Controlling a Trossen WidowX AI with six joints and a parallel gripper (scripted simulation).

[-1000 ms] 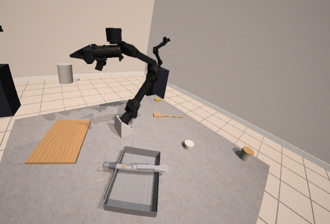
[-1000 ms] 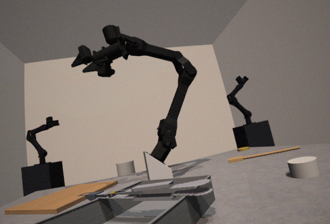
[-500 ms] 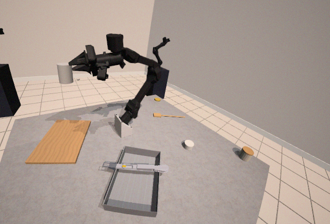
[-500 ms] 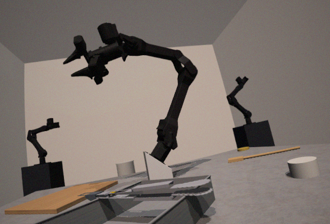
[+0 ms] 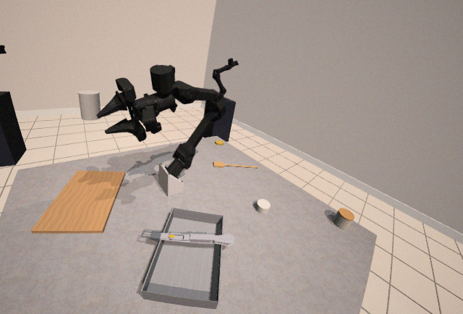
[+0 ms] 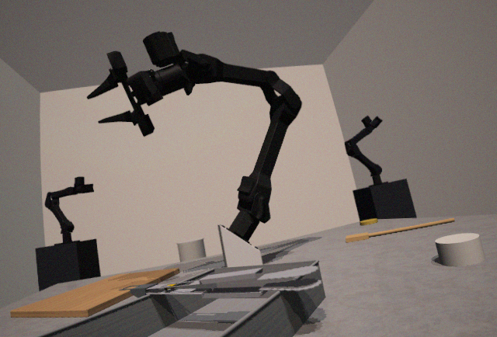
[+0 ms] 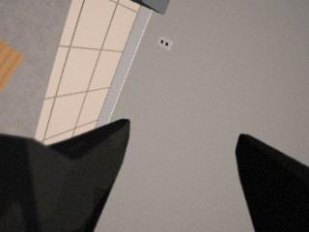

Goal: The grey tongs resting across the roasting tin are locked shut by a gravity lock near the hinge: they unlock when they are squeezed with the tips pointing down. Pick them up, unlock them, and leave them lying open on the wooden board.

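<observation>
Now: the yellow lock tab 14 cm ahead of my gripper tip, 15 cm to the left of it and 34 cm below it. Round my gripper tip: roasting tin (19 cm ahead, 19 cm to the left, 38 cm below); wooden board (22 cm behind, 11 cm to the right, 40 cm below); white puck (14 cm ahead, 59 cm to the left, 39 cm below).
</observation>
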